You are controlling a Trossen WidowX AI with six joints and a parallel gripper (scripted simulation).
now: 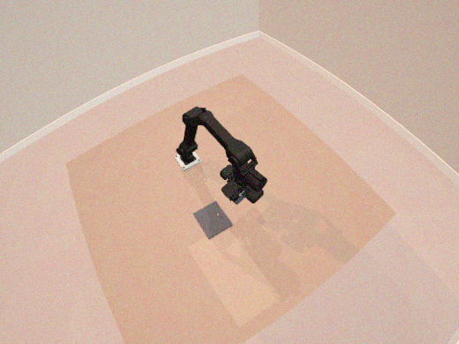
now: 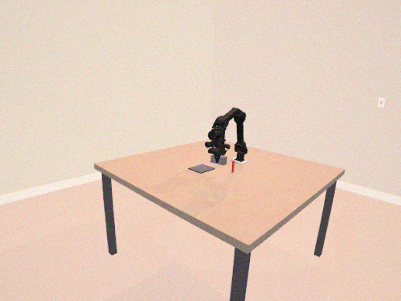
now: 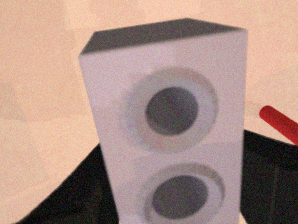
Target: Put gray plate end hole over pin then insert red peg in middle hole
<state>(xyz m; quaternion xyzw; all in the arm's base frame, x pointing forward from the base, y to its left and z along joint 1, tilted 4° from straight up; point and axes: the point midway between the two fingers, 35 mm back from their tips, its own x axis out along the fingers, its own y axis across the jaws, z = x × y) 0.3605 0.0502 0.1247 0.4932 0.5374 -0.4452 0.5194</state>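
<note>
Now: the gray base 20 mm behind my gripper tip, 140 mm to the right of it and 80 mm below it. Also, from my gripper tip: red peg 120 mm behind, 40 mm to the left, 50 mm below; gray plate 30 mm above.
</note>
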